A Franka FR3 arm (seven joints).
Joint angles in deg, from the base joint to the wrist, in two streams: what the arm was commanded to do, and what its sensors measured. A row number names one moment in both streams.
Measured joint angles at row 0:
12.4, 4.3, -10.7, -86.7, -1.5, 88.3, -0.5
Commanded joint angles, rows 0 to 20:
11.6, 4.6, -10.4, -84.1, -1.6, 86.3, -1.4
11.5, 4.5, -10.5, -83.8, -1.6, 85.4, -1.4
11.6, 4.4, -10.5, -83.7, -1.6, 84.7, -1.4
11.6, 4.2, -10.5, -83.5, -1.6, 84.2, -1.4
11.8, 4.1, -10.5, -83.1, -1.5, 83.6, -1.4
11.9, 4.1, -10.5, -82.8, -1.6, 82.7, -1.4
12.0, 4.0, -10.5, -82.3, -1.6, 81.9, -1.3
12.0, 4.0, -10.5, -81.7, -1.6, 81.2, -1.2
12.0, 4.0, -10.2, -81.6, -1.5, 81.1, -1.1
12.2, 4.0, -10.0, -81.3, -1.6, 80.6, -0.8
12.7, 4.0, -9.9, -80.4, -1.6, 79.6, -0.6
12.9, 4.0, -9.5, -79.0, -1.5, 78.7, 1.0
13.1, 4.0, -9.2, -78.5, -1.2, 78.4, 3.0
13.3, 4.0, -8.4, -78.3, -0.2, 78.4, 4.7
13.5, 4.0, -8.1, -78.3, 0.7, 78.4, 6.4
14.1, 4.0, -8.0, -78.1, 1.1, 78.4, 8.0
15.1, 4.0, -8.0, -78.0, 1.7, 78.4, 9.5
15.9, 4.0, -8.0, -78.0, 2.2, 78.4, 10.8
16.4, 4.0, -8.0, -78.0, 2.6, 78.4, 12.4
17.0, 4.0, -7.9, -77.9, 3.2, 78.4, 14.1
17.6, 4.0, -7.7, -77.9, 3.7, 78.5, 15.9
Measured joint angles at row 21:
16.4, 4.1, -7.8, -78.6, 1.2, 79.4, 11.2
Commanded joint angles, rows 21 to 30:
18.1, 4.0, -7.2, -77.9, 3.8, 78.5, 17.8
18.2, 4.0, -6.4, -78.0, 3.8, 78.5, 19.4
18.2, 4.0, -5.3, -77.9, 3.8, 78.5, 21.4
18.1, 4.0, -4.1, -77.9, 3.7, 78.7, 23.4
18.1, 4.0, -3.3, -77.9, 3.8, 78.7, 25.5
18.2, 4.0, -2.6, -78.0, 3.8, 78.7, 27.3
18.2, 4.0, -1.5, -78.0, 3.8, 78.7, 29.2
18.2, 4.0, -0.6, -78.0, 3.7, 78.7, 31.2
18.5, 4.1, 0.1, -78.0, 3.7, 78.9, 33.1
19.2, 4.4, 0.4, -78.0, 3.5, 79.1, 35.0
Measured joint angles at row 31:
18.6, 4.1, -0.9, -78.5, 2.1, 79.4, 29.4
